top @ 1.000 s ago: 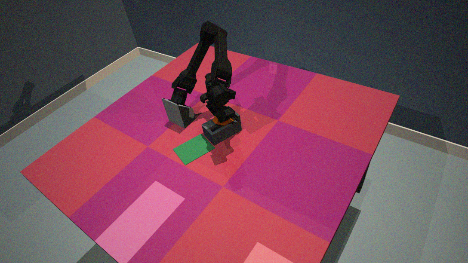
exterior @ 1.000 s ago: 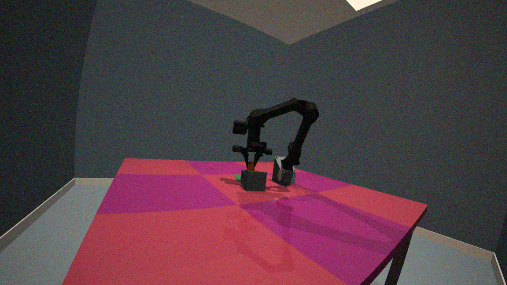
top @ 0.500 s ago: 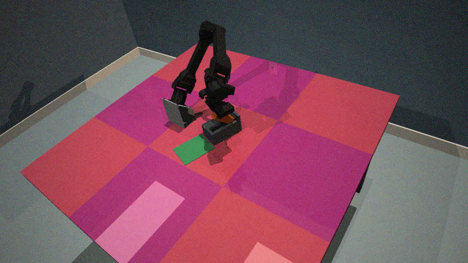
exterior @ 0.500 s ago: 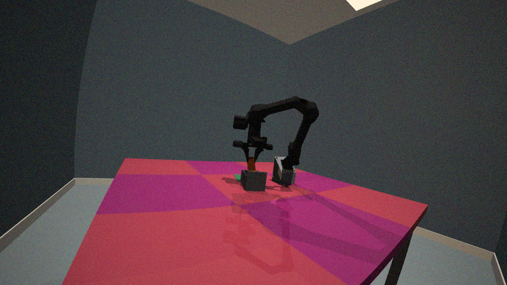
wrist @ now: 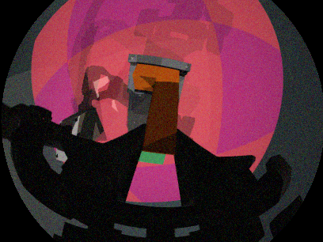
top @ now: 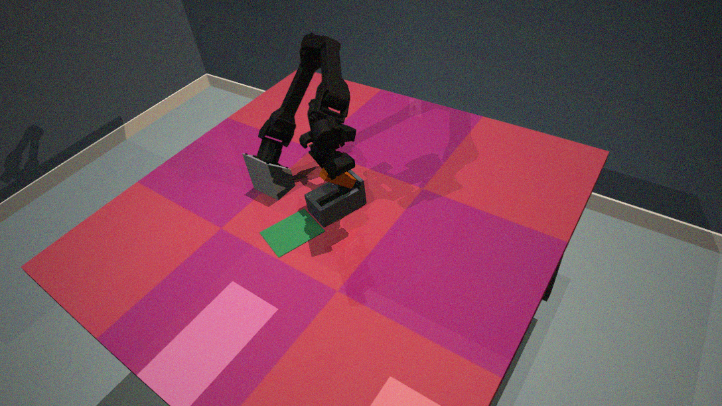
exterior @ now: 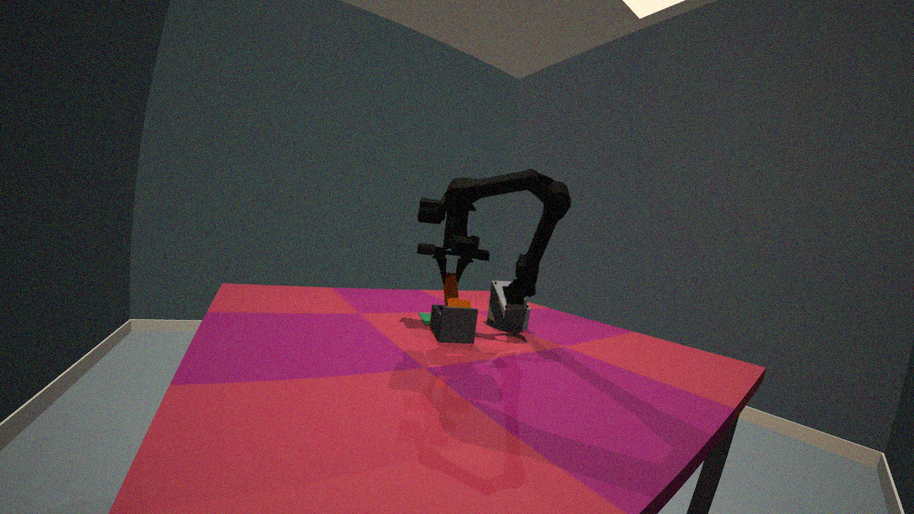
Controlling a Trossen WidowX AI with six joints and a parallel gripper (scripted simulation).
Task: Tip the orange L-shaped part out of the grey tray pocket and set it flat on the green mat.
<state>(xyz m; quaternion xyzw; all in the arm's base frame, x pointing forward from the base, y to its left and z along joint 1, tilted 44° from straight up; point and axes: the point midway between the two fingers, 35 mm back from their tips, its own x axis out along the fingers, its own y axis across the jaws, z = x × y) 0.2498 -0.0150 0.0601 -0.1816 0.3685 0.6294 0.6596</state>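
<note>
My gripper tip is now 5 cm past the green mat, 14 cm to the left of it and 15 cm above it. Round my gripper tip: orange L-shaped part 1 cm behind, 4 cm to the left, 3 cm below.
</note>
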